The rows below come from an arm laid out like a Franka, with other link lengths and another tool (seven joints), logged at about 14 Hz.
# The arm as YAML. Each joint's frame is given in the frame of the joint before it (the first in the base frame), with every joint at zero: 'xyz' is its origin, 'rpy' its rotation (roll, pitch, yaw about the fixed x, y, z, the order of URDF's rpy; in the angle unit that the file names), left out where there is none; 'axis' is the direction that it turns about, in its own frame. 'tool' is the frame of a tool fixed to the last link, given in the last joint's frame.
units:
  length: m
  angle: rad
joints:
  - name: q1
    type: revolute
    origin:
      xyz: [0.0, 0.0, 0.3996]
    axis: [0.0, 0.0, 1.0]
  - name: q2
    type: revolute
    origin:
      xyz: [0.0, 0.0, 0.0]
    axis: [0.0, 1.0, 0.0]
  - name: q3
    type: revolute
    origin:
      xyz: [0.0, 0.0, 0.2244]
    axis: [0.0, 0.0, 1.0]
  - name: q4
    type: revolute
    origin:
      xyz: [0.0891, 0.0, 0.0]
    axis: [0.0, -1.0, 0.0]
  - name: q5
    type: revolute
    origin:
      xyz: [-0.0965, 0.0, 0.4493]
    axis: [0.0, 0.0, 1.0]
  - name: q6
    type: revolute
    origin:
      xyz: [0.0, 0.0, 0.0]
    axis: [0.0, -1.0, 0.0]
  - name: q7
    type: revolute
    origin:
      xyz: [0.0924, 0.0, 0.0]
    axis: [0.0, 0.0, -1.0]
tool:
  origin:
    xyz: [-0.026, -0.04, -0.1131]
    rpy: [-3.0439, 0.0, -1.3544]
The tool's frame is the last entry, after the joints.
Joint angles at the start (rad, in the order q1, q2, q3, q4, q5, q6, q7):
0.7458, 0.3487, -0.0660, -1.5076, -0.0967, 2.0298, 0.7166
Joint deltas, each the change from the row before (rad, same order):
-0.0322, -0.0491, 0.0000, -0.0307, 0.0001, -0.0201, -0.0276
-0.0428, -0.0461, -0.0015, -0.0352, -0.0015, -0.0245, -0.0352
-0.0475, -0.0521, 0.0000, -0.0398, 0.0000, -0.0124, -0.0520
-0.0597, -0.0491, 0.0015, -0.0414, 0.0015, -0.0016, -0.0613
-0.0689, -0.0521, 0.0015, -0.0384, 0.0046, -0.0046, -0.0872
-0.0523, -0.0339, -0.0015, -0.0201, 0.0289, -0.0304, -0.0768
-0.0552, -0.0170, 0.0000, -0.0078, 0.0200, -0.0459, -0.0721
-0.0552, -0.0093, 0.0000, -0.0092, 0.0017, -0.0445, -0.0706
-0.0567, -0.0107, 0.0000, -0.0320, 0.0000, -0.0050, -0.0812
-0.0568, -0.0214, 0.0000, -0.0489, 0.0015, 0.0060, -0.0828
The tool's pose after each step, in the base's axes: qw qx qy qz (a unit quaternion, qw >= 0); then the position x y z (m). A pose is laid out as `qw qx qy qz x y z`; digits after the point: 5 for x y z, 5 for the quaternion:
0.10921 -0.76984 0.62032 -0.10308 0.55081 0.39276 0.46132
0.09962 -0.76719 0.62502 -0.10410 0.56126 0.36063 0.47243
0.09630 -0.76814 0.62412 -0.10562 0.57148 0.32616 0.48548
0.09538 -0.76852 0.62341 -0.10786 0.58381 0.28577 0.49592
0.09520 -0.77365 0.61663 -0.11030 0.59604 0.23904 0.50930
0.09015 -0.77874 0.61322 -0.09695 0.60173 0.20296 0.51766
0.07620 -0.78367 0.61106 -0.08162 0.60709 0.16640 0.52079
0.05602 -0.78980 0.60683 -0.06956 0.61162 0.12895 0.51900
0.04393 -0.79822 0.59763 -0.06131 0.61619 0.09085 0.50875
0.03552 -0.80663 0.58766 -0.05241 0.61645 0.05260 0.49674

